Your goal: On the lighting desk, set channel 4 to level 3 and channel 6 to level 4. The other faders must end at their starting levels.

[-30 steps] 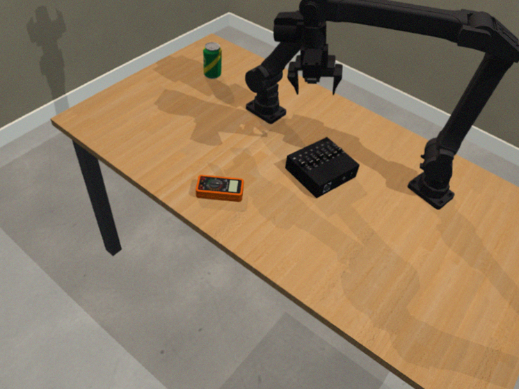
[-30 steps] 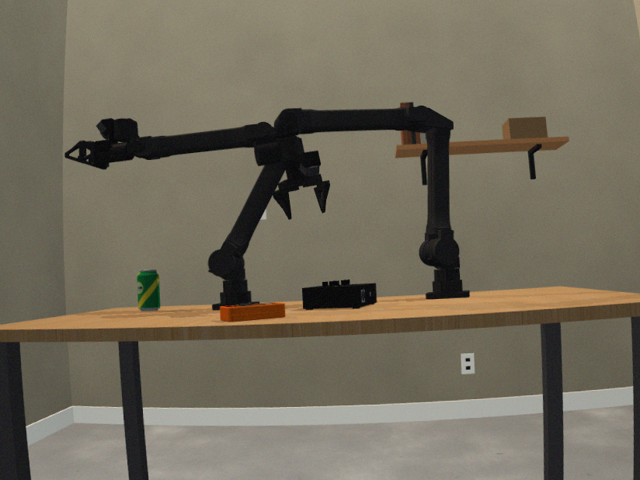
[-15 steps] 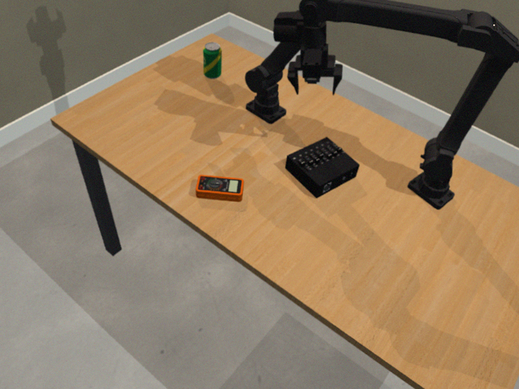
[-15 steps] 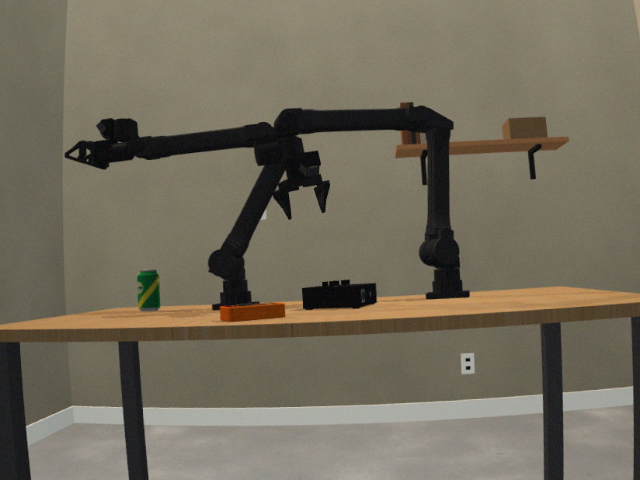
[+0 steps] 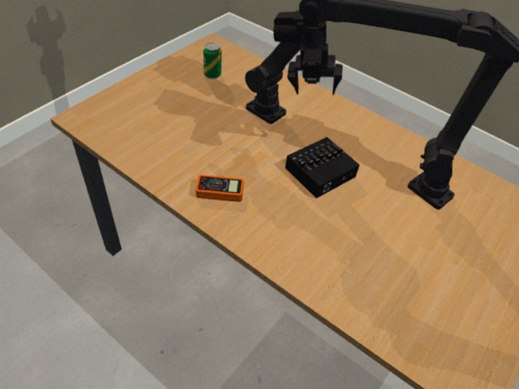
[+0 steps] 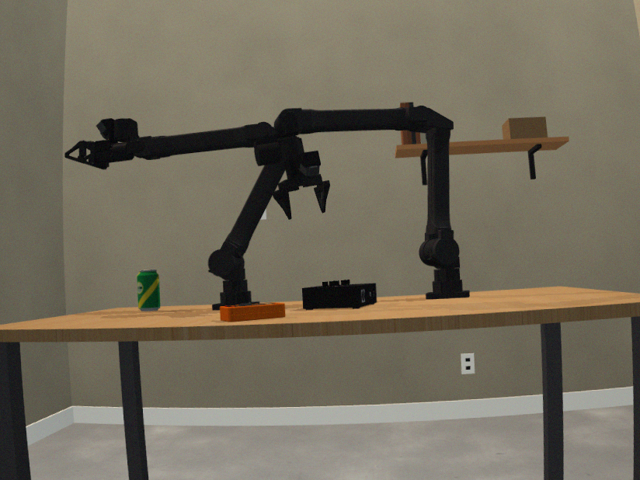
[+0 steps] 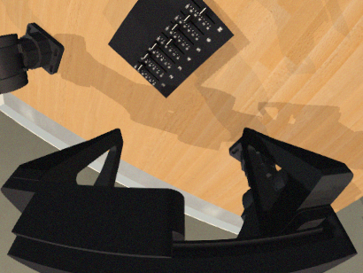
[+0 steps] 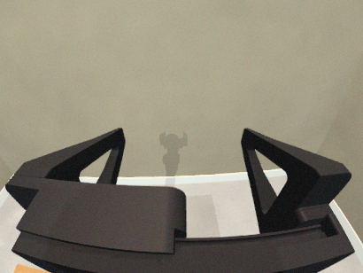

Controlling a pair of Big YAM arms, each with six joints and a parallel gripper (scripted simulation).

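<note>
My left gripper is now 180 mm above the channel 4 fader cap, 70 mm to the right of it and 20 mm short of it. From my left hand the other things lie so: M fader cap: 180 mm below, 90 mm ahead, 40 mm to the left; channel 5 fader cap: 180 mm below, 70 mm to the left, 50 mm ahead; channel 6 fader cap: 180 mm below, 70 mm ahead, 60 mm to the left.
</note>
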